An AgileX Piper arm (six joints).
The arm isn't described. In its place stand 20 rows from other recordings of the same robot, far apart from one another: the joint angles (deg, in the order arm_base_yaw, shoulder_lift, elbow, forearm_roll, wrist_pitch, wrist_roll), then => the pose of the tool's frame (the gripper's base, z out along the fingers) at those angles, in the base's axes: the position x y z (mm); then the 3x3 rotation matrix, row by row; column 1 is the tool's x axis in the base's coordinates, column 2 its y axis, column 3 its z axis.
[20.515 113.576 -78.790 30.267 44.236 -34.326] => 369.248, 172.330, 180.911; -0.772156, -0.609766, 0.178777; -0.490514, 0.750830, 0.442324; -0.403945, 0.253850, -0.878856
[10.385 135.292 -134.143 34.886 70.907 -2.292] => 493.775, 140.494, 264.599; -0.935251, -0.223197, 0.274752; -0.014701, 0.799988, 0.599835; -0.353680, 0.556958, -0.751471
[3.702 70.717 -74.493 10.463 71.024 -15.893] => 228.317, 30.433, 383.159; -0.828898, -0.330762, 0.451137; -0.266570, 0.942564, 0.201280; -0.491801, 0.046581, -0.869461
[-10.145 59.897 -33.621 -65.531 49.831 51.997] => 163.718, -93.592, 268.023; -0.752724, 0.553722, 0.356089; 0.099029, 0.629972, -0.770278; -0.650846, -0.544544, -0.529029
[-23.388 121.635 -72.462 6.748 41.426 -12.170] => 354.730, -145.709, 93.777; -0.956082, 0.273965, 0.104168; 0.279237, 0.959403, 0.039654; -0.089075, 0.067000, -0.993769
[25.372 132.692 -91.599 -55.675 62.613 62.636] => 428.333, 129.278, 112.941; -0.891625, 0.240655, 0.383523; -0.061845, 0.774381, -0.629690; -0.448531, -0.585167, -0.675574
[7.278 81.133 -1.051 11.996 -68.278 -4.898] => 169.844, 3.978, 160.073; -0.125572, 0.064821, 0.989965; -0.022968, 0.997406, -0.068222; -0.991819, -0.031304, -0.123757
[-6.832 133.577 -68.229 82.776 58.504 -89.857] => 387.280, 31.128, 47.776; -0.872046, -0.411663, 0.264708; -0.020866, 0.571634, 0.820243; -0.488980, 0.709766, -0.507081
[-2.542 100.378 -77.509 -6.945 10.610 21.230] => 413.779, -20.398, 294.513; -0.444424, 0.180108, 0.877524; 0.268648, 0.961290, -0.061243; -0.854585, 0.208527, -0.475606
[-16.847 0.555 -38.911 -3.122 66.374 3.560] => -31.088, 4.670, 316.973; -0.360084, 0.348201, 0.865503; 0.151059, 0.937255, -0.314220; -0.920609, 0.017596, -0.390089
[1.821 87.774 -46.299 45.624 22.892 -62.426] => 294.048, 34.663, 205.542; -0.688402, -0.448706, 0.569882; -0.337170, 0.893601, 0.296299; -0.642199, 0.011826, -0.766447
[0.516 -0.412 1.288 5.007 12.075 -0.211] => 55.952, 2.165, 187.008; -0.139362, -0.015756, 0.990116; 0.080425, 0.996390, 0.027176; -0.986970, 0.083418, -0.137592
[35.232 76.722 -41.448 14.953 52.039 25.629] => 163.912, 138.428, 211.197; -0.999782, -0.020676, 0.002844; -0.019300, 0.967778, 0.251066; -0.007943, 0.250956, -0.967966
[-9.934 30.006 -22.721 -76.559 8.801 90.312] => 111.841, -33.336, 302.796; 0.003615, 0.325422, 0.945562; 0.240659, 0.917494, -0.316683; -0.970603, 0.228703, -0.074999
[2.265 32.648 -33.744 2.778 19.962 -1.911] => 118.241, 6.184, 334.559; -0.239821, -0.052641, 0.969389; 0.002745, 0.998488, 0.054901; -0.970813, 0.015828, -0.239314
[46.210 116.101 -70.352 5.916 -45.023 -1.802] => 318.792, 322.961, 219.095; 0.021755, -0.671123, 0.741027; 0.082718, 0.739869, 0.667646; -0.996336, 0.046772, 0.071610
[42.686 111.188 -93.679 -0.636 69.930 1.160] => 294.382, 270.224, 249.286; -0.739721, -0.664867, 0.103755; -0.659902, 0.746917, 0.081512; -0.131691, -0.008172, -0.991257
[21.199 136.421 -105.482 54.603 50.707 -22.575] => 445.662, 234.428, 137.879; -0.956870, -0.264590, 0.119970; -0.098359, 0.683614, 0.723185; -0.273361, 0.680194, -0.680155
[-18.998 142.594 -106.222 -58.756 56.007 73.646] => 448.340, -222.580, 92.189; -0.514311, 0.857558, 0.008874; 0.561095, 0.344300, -0.752748; -0.648581, -0.382168, -0.658248
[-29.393 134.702 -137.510 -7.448 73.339 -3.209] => 438.040, -259.723, 270.290; -0.838398, 0.455775, 0.298927; 0.365982, 0.877146, -0.310920; -0.403912, -0.151273, -0.902204
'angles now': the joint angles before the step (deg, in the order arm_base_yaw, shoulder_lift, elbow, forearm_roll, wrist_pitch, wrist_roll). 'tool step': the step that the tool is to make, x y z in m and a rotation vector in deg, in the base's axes. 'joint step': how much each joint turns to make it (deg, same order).
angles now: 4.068, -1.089, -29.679, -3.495, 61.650, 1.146
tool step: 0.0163, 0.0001, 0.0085, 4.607, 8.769, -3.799
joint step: 0.017, 8.306, -2.529, -0.646, 3.048, 6.547
